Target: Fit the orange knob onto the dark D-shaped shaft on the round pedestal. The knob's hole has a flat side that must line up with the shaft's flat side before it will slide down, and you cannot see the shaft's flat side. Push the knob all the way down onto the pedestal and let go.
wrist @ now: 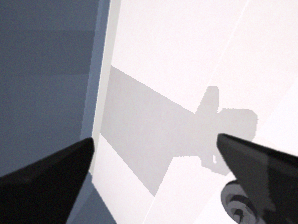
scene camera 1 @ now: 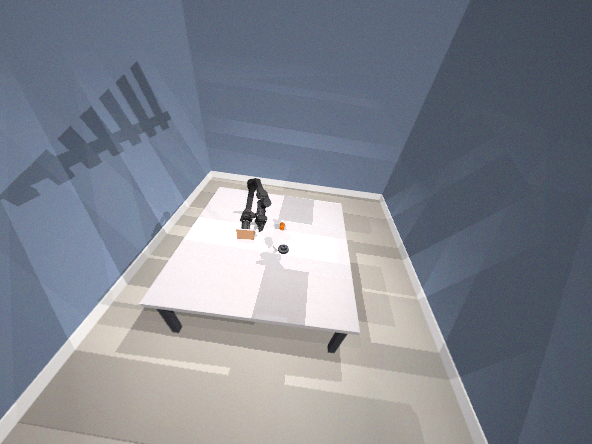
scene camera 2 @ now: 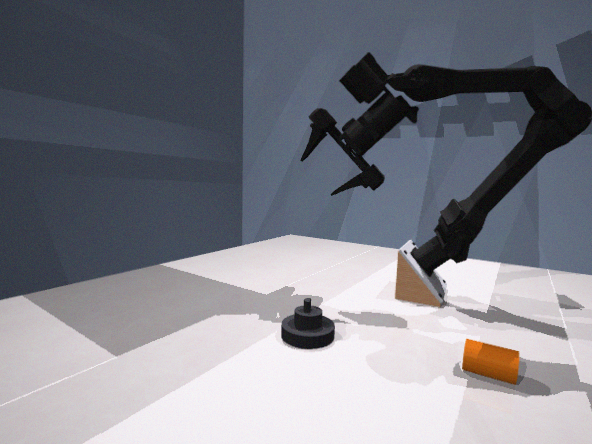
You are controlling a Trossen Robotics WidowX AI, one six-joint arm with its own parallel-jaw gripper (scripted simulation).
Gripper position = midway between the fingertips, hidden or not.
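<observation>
Scene camera 2 shows my gripper (scene camera 2: 316, 177), open and holding nothing, together with an orange knob (scene camera 2: 488, 360). The wrist view shows my gripper (wrist: 156, 141); the orange knob is out of frame in the wrist view.
</observation>
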